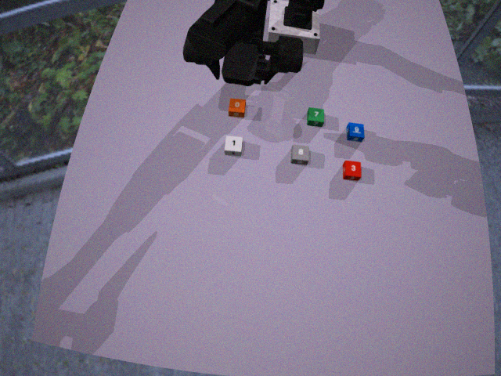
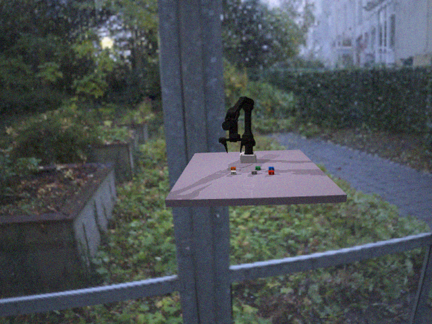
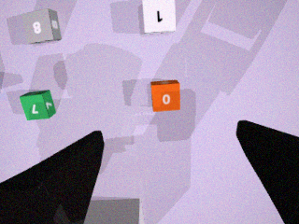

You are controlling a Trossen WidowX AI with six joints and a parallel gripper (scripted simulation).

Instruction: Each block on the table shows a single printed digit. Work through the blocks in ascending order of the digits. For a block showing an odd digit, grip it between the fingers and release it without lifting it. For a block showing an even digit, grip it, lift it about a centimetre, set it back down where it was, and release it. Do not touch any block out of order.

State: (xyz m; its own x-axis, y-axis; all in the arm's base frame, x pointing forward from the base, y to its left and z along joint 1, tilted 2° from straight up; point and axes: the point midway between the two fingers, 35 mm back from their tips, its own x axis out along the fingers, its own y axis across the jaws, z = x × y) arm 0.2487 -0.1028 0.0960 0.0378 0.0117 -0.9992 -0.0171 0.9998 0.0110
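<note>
Right now the orange block is 11 cm below my gripper tip, 1 cm to the right of it and 1 cm behind it. From my gripper tip the other things lie so: grey block: 13 cm to the left, 11 cm below, 8 cm ahead; white 1 block: 11 cm below, 8 cm ahead; green block: 15 cm to the left, 11 cm below, 1 cm behind.
</note>
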